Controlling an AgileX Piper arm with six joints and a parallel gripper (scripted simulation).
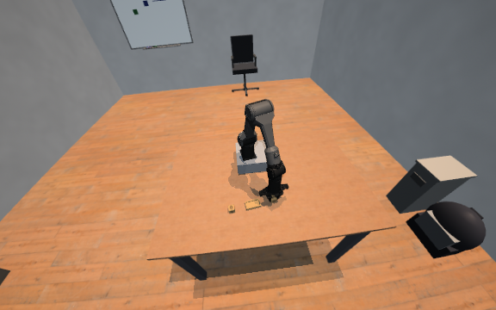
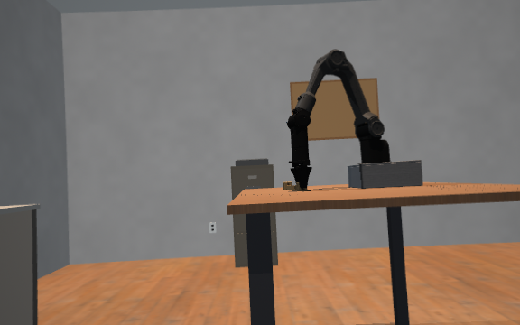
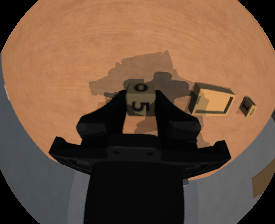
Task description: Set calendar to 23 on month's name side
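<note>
Now: hand 11 cm to the left of the tan calendar tray and 1 cm above it. The rest, counted from my hand: tan calendar cube 22 cm to the right.
</note>
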